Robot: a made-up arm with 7 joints. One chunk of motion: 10 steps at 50 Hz.
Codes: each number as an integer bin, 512 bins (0 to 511) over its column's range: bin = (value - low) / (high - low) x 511, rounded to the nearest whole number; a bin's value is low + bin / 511 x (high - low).
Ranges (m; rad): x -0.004..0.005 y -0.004..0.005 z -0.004..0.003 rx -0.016..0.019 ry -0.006..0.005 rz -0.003..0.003
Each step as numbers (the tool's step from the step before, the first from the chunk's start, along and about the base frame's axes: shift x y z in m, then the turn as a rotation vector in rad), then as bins.
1 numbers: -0.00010 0.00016 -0.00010 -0.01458 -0.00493 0.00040
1 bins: 221 236 285 21 50 290
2 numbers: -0.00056 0.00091 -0.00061 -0.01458 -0.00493 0.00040
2 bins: 195 279 247 21 50 290
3 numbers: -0.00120 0.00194 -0.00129 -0.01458 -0.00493 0.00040
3 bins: 159 337 198 21 50 290
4 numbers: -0.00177 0.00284 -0.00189 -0.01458 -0.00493 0.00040
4 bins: 127 388 154 21 50 290
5 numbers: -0.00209 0.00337 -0.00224 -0.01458 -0.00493 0.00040
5 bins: 108 418 128 21 50 290
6 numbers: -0.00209 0.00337 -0.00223 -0.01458 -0.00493 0.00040
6 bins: 108 418 129 21 50 290
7 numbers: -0.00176 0.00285 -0.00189 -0.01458 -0.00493 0.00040
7 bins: 127 389 154 21 50 290
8 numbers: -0.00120 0.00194 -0.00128 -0.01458 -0.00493 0.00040
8 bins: 159 337 199 21 50 290
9 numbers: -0.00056 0.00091 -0.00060 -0.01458 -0.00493 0.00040
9 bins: 195 279 248 21 50 290
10 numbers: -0.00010 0.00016 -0.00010 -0.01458 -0.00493 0.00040
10 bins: 221 236 285 21 50 290
